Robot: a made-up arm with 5 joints. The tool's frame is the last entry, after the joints. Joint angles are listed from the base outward.
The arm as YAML. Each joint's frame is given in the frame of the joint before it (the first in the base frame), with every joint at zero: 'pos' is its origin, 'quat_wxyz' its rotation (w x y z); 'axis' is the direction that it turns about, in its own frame. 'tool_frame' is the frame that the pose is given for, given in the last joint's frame.
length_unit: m
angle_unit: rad
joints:
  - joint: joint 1
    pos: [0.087, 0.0, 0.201]
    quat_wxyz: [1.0, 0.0, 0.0, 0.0]
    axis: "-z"
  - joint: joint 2
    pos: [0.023, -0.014, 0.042]
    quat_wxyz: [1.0, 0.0, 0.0, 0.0]
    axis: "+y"
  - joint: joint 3
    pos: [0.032, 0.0, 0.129]
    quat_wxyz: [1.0, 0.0, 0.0, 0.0]
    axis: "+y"
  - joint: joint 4
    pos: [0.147, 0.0, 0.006]
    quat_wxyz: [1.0, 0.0, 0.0, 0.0]
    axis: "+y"
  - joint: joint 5
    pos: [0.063, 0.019, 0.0]
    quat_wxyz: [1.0, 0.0, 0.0, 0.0]
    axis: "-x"
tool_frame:
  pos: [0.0, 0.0, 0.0]
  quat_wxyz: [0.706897, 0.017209, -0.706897, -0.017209]
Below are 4 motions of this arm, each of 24 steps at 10 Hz.
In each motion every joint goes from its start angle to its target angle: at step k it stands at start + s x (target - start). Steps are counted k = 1, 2, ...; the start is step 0. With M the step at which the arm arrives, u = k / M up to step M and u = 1 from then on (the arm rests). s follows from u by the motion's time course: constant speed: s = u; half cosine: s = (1 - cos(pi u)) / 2; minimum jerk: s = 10 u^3 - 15 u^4 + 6 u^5.
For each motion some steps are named. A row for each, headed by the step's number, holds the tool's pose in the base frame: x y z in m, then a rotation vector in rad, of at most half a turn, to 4 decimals.
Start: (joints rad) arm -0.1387 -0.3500 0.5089 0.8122 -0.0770
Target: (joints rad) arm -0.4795 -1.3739 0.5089 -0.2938 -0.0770
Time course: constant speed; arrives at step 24
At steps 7, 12, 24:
7: 0.2554 0.0460 0.3700 0.2210 -1.2013 0.0981
12: 0.2231 0.0487 0.4136 0.3594 -1.6273 0.1389
24: 0.1013 0.0131 0.4731 0.8148 -2.6100 0.1006

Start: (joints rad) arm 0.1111 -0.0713 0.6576 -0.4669 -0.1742
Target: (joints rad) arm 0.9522 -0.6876 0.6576 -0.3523 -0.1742
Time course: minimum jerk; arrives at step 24
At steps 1, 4, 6, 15, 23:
1: 0.3201 -0.0211 0.2902 0.0810 -1.4552 -0.2734
4: 0.3183 -0.0278 0.2945 0.0604 -1.4748 -0.2956
6: 0.3140 -0.0405 0.3027 0.0187 -1.5125 -0.3382
15: 0.2364 -0.1246 0.3716 -0.4598 -1.8089 -0.6628
23: 0.1904 -0.1365 0.3968 -0.7247 -1.9001 -0.7617

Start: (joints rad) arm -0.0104 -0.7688 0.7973 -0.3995 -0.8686
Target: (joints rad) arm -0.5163 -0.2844 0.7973 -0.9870 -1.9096
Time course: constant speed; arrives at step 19
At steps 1, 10, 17, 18, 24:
1: 0.2517 0.0111 0.3808 0.9659 -1.7491 -0.6123
10: 0.2662 0.0561 0.3617 1.5901 -1.3390 -0.7506
17: 0.2649 0.0944 0.3434 1.9648 -0.8655 -0.8479
18: 0.2638 0.0999 0.3405 2.0079 -0.7885 -0.8610
24: 0.2625 0.1054 0.3377 2.0480 -0.7095 -0.8739

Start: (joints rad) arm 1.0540 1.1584 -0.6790 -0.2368 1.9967
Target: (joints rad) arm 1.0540 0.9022 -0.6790 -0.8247 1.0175
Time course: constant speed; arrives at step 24
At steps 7, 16, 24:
7: 0.2655 -0.3040 0.2230 -1.5585 -0.3364 0.4759
16: 0.2643 -0.3018 0.2682 -1.7475 -0.7310 0.1646
24: 0.2597 -0.2937 0.3068 -1.8415 -1.1530 -0.0487

